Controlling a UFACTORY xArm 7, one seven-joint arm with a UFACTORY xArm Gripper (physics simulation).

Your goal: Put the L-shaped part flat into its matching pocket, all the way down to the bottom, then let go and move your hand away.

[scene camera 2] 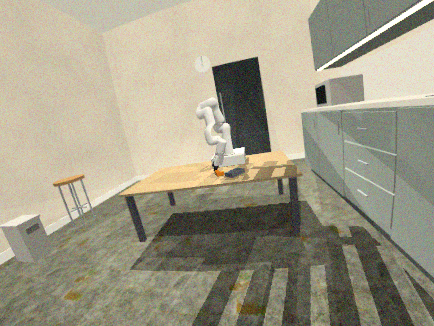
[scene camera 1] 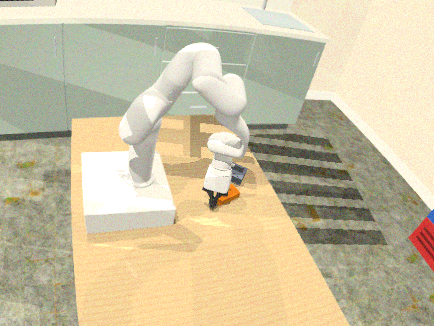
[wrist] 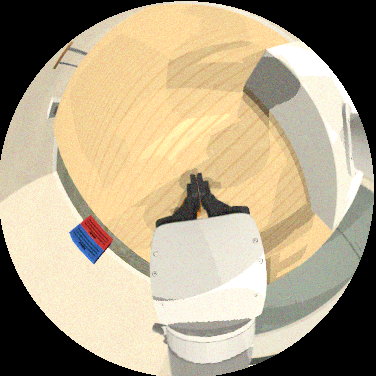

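Pixels of known places: gripper, fingertip midpoint: [scene camera 1: 211,206] [wrist: 196,180]; arm's base, link origin: [scene camera 2: 229,153] [scene camera 1: 138,176].
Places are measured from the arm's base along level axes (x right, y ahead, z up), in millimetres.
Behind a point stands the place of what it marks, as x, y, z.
Note:
The orange L-shaped part [scene camera 1: 230,195] @(58, 377, -70) [scene camera 2: 219,173] @(27, 416, -76) lies on the wooden table [scene camera 1: 216,275] @(405, 231, -100) [scene camera 2: 183,178] @(382, 369, -99), just right of my fingers. The dark grey pocket block [scene camera 1: 239,173] @(-66, 455, -63) [scene camera 2: 234,172] @(-111, 481, -63) sits right behind the part, partly hidden by my wrist in scene camera 1. My gripper [scene camera 1: 212,205] @(98, 289, -88) [scene camera 2: 214,168] @(98, 289, -88) [wrist: 196,180] @(98, 289, -88) is shut with its tips together, down at the table surface beside the part's left edge. Nothing is between the fingers. In the wrist view only a thin orange sliver [wrist: 199,210] @(62, 313, -73) of the part shows behind the finger bases.
The white robot base block [scene camera 1: 119,200] @(125, -81, 4) [scene camera 2: 235,159] @(-73, 104, -44) stands to the left of the gripper on the table. Grey-green kitchen cabinets [scene camera 1: 280,74] line the far side. A wooden stool [scene camera 2: 68,179] stands off the table by the wall.

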